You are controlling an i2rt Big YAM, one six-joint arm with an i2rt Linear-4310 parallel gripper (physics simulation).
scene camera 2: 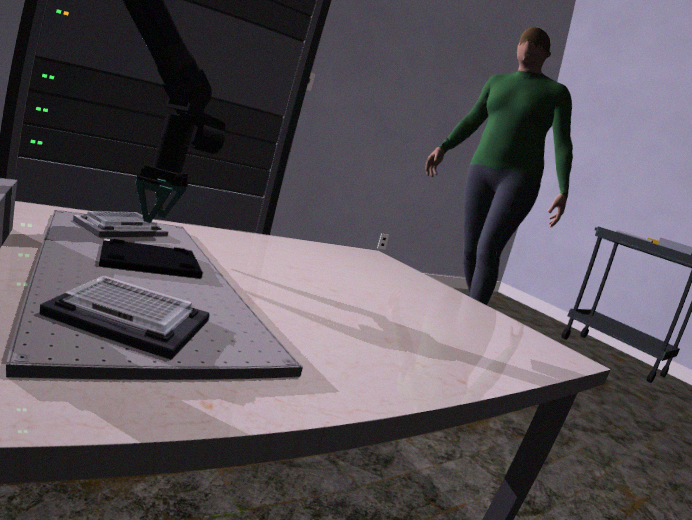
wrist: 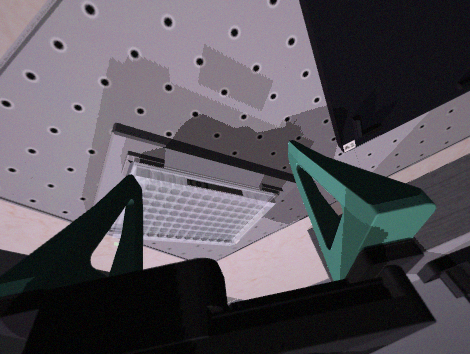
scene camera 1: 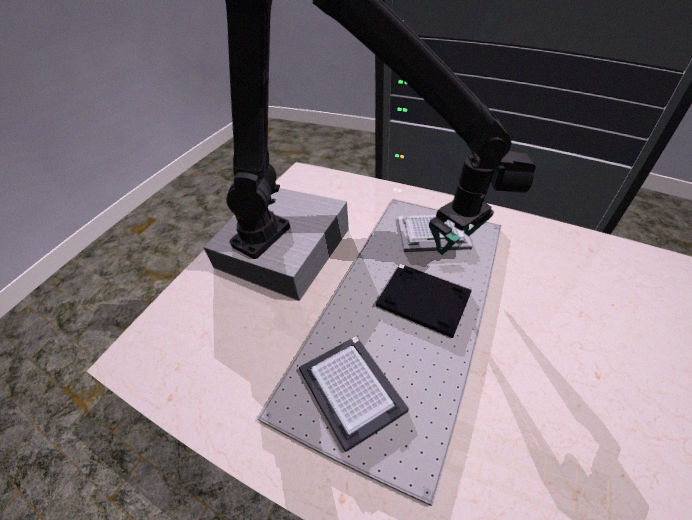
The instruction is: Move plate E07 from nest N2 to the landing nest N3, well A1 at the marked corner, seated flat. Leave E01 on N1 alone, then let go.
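A clear 96-well plate (scene camera 1: 416, 229) (scene camera 2: 114, 216) (wrist: 200, 210) sits on the light-grey far nest (scene camera 1: 430, 246) (wrist: 112, 160). The empty black nest (scene camera 1: 423, 300) (scene camera 2: 149, 258) (wrist: 400, 55) is in the middle, with a white corner tag. Another well plate (scene camera 1: 352, 388) (scene camera 2: 128, 304) sits on the dark near nest (scene camera 1: 358, 438) (scene camera 2: 179, 341). I cannot read the plate names. My gripper (scene camera 1: 452, 241) (scene camera 2: 154, 218) (wrist: 212, 164) is open and empty, low at the far plate's right end in both scene views. The exact gap is unclear; one finger is partly hidden in scene camera 1.
The nests stand on a perforated board (scene camera 1: 436, 385) (scene camera 2: 257, 357) on the pink table (scene camera 1: 587, 335) (scene camera 2: 335, 290). The arm's base is on a grey block (scene camera 1: 313, 223). A dark rack (scene camera 1: 531, 134) (scene camera 2: 240, 150) stands behind. A person (scene camera 2: 520, 123) and a cart (scene camera 2: 620, 332) are beyond the table.
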